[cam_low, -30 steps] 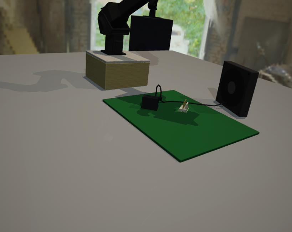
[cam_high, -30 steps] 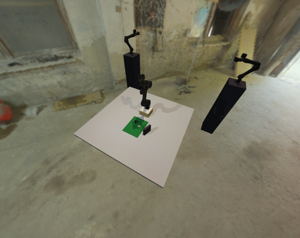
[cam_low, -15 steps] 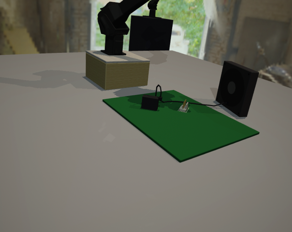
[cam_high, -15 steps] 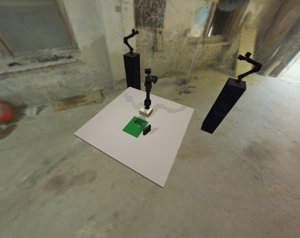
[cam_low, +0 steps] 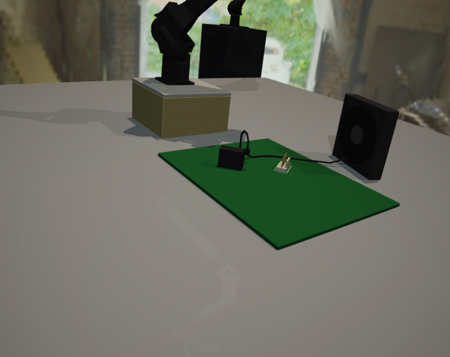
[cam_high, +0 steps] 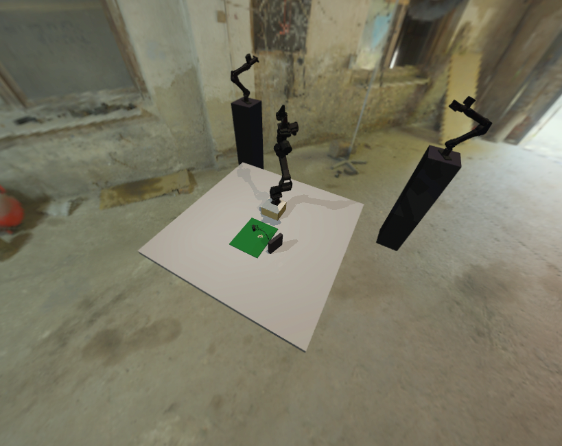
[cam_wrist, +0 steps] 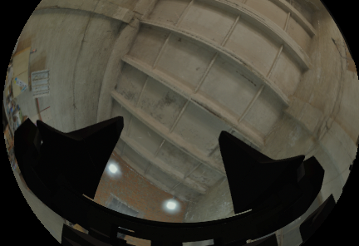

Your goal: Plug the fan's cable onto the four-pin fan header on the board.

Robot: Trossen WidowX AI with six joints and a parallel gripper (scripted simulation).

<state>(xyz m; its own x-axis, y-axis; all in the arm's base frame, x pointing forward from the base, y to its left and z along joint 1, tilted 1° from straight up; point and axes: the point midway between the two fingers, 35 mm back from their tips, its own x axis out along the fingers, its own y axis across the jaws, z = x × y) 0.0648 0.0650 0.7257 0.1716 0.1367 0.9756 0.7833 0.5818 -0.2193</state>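
My gripper tip is 20 cm short of the black fan plug, 12 cm to the left of it and 82 cm above it. Also, from my gripper tip: four-pin header 24 cm ahead, 4 cm to the right, 84 cm below; then green board 26 cm ahead, 8 cm to the right, 85 cm below; then black fan 27 cm ahead, 10 cm to the left, 78 cm below.
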